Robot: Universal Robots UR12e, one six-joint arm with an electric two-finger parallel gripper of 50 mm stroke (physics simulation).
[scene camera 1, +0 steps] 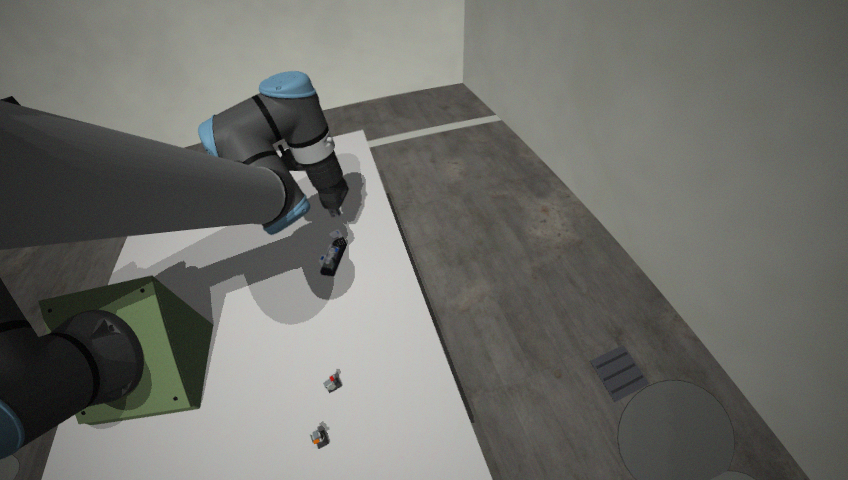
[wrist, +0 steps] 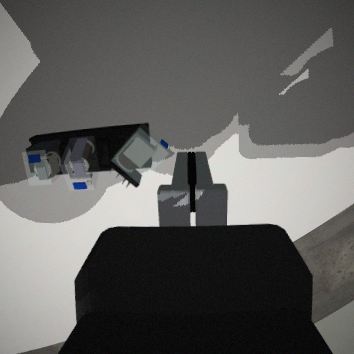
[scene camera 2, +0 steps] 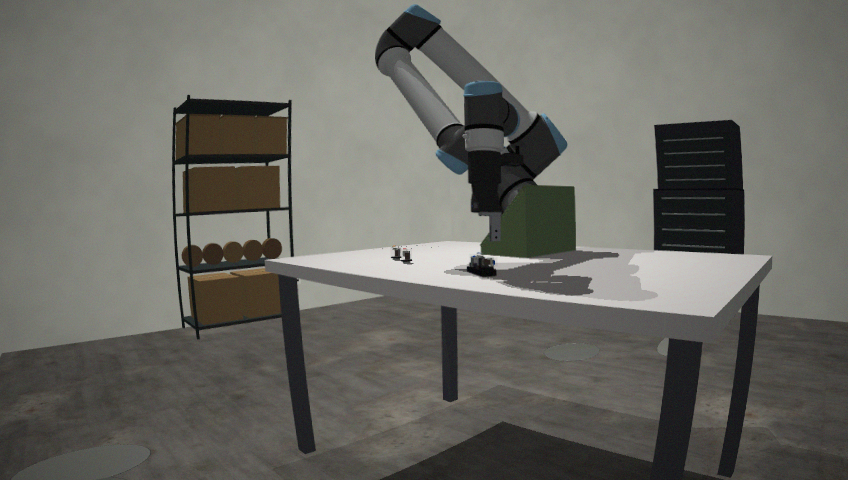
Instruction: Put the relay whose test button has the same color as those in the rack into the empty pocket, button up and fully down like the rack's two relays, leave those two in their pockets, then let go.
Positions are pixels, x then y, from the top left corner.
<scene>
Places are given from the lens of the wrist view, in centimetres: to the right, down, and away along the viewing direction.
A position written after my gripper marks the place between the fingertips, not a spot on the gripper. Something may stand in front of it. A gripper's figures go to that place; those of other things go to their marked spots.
my gripper [wrist: 191,169]: 1, 0, 17
black rack [wrist: 109,139]: -6, -3, 23
</scene>
